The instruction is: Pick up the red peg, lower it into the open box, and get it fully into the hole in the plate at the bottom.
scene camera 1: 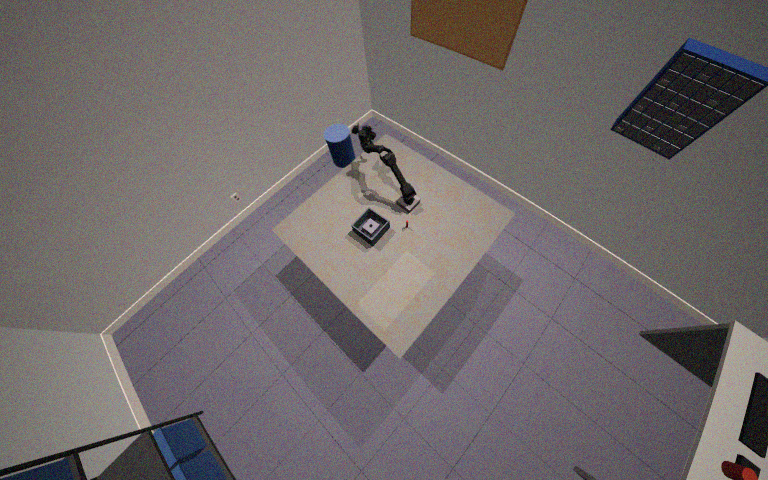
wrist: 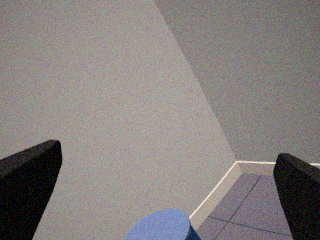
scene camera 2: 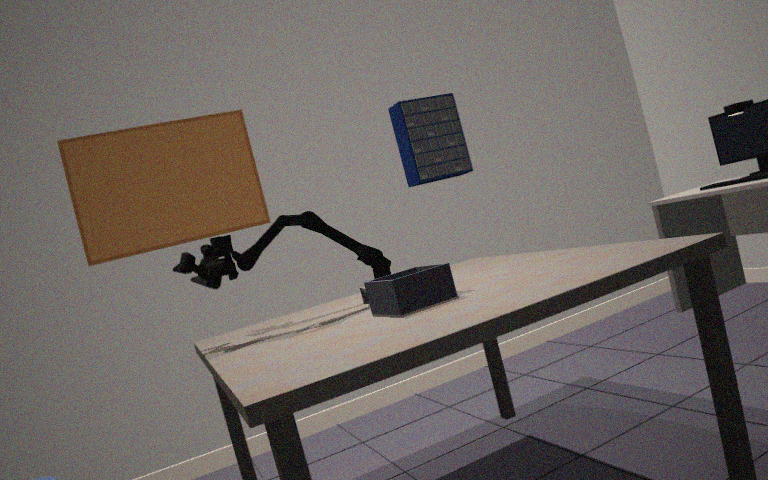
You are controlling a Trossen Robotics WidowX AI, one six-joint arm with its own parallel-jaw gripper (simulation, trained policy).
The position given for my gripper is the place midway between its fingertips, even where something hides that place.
Observation:
In view: my gripper (scene camera 2: 182, 274) and a dark box (scene camera 2: 406, 291).
My gripper shows as well in the wrist view (wrist: 170, 159). The wrist view misses the dark box: it is out of frame.

